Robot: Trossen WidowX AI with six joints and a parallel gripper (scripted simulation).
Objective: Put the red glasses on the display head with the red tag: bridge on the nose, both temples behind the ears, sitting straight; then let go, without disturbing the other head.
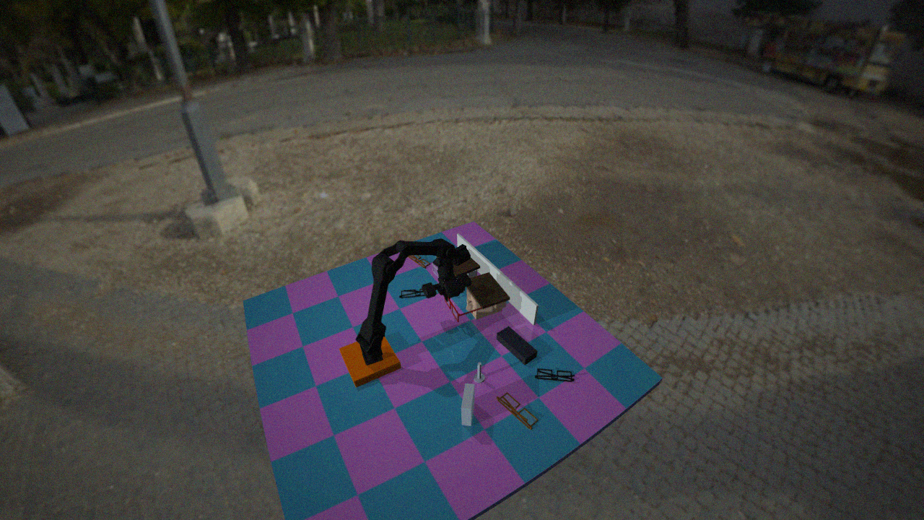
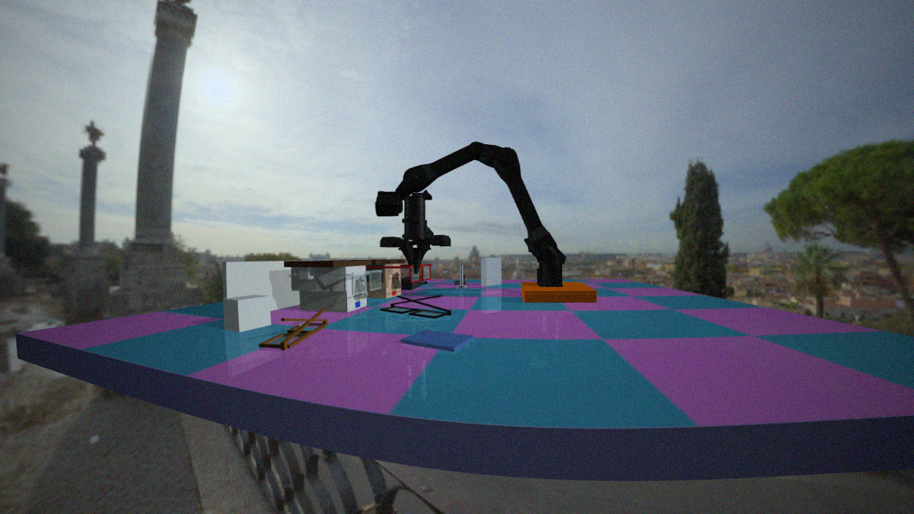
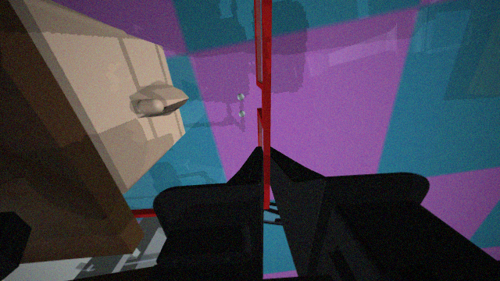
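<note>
Right now my gripper tip is 12 cm short of the skin-coloured head, 4 cm to the left of it and 1 cm above it. The rest, counted from my gripper tip: pale translucent head (18 cm to the left, 11 cm ahead, 1 cm below); black box (29 cm to the right, 15 cm ahead, 5 cm below); white wall (25 cm ahead, 8 cm to the left, 2 cm below).
</note>
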